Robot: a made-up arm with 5 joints. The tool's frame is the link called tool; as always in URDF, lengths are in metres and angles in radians. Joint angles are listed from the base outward.
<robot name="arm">
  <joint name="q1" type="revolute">
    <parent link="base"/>
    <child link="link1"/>
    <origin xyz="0.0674 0.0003 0.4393" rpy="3.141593 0 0"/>
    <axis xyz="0 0 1"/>
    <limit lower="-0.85" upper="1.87"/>
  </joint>
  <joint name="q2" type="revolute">
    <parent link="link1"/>
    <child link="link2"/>
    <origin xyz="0.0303 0.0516 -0.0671" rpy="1.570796 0 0"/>
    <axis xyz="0 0 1"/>
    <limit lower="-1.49" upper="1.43"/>
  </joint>
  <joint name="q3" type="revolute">
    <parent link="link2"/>
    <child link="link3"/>
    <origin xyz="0.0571 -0.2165 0.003" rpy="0 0 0"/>
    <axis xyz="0 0 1"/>
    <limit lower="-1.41" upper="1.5"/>
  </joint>
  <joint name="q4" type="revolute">
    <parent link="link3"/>
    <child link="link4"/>
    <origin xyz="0.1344 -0.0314 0.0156" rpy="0 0 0"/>
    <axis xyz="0 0 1"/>
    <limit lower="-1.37" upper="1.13"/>
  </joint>
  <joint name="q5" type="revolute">
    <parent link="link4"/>
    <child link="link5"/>
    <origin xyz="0.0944 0.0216 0.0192" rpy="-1.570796 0 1.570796"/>
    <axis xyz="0 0 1"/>
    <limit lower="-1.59" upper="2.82"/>
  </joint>
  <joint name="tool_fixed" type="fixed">
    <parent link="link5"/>
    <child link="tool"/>
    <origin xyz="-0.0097 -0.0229 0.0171" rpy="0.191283 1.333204 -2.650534"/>
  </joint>
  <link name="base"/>
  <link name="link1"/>
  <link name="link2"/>
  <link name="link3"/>
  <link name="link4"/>
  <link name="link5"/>
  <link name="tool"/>
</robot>
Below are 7 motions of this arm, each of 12 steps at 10 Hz.
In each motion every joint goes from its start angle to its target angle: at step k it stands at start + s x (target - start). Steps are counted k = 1, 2, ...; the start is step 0. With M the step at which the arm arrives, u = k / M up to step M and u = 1 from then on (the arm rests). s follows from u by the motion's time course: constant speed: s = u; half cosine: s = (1 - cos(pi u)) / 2; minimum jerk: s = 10 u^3 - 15 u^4 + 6 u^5.
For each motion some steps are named. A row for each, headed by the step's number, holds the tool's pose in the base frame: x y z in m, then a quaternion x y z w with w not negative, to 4 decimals.
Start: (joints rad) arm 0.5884 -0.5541 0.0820 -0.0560 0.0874
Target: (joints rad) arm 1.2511 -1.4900 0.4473 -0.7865 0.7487
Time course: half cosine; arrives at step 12
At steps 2, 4, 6, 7, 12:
2: 0.1745 -0.0656 0.8415 -0.3297 -0.3102 -0.2960 0.8411
4: 0.1281 -0.0419 0.8492 -0.4308 -0.3582 -0.3631 0.7445
6: 0.0770 0.0059 0.8462 -0.5573 -0.3943 -0.4457 0.5791
7: 0.0579 0.0357 0.8386 -0.6138 -0.4007 -0.4815 0.4805
12: 0.0353 0.1276 0.7951 -0.7265 -0.3827 -0.5464 0.1649

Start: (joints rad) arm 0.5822 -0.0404 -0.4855 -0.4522 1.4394
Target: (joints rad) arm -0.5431 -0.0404 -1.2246 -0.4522 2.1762
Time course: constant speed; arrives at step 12
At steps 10, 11, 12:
10: 0.2140 0.0379 0.9387 -0.6611 -0.4129 -0.5215 0.3471
11: 0.1984 0.0442 0.9427 -0.6349 -0.4259 -0.5394 0.3529
12: 0.1827 0.0479 0.9458 -0.6076 -0.4354 -0.5570 0.3620

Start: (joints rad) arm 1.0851 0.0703 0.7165 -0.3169 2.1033
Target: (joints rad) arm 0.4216 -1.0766 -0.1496 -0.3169 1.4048
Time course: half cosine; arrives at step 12
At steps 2, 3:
2: 0.1900 -0.2404 0.5975 -0.7482 0.4748 0.0439 0.4615
3: 0.2024 -0.2309 0.6324 -0.7821 0.4309 -0.0215 0.4496

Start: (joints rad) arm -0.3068 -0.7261 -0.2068 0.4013 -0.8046
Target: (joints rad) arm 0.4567 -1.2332 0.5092 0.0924 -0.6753
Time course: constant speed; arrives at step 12
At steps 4, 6, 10, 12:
4: 0.0928 -0.0023 0.8513 0.2295 -0.3773 0.0822 0.8935
6: 0.0812 -0.0042 0.8380 0.1938 -0.3989 0.0253 0.8959
10: 0.0618 -0.0004 0.8075 0.1176 -0.4327 -0.0886 0.8894
12: 0.0549 0.0042 0.7904 0.0774 -0.4447 -0.1451 0.8805

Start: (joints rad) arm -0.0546 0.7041 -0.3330 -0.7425 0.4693
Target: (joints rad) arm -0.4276 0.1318 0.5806 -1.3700 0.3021
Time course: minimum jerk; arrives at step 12
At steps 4, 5, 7, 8, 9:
4: 0.4741 0.0658 0.6383 -0.3410 -0.3199 0.0438 0.8829
5: 0.4560 0.0838 0.6482 -0.3201 -0.3463 0.0604 0.8798
7: 0.4082 0.1166 0.6670 -0.2687 -0.4021 0.0984 0.8697
8: 0.3843 0.1274 0.6736 -0.2440 -0.4253 0.1156 0.8638
9: 0.3648 0.1341 0.6780 -0.2240 -0.4426 0.1291 0.8586

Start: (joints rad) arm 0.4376 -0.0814 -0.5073 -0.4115 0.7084
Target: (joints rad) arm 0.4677 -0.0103 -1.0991 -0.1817 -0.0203
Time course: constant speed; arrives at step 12
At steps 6, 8, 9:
6: 0.2457 -0.0742 0.9090 -0.4220 -0.5158 -0.2834 0.6896
8: 0.2326 -0.0692 0.9171 -0.3772 -0.5564 -0.2650 0.6913
9: 0.2258 -0.0666 0.9206 -0.3548 -0.5760 -0.2545 0.6910

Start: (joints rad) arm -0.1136 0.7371 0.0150 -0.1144 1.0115
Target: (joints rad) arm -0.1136 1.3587 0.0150 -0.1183 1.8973
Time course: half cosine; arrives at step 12
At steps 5, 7, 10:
5: 0.4249 0.0420 0.4020 -0.6285 0.1920 0.4317 0.6179
7: 0.4024 0.0344 0.3490 -0.6561 0.2084 0.5151 0.5107
10: 0.3668 0.0239 0.2937 -0.6633 0.2054 0.6117 0.3789

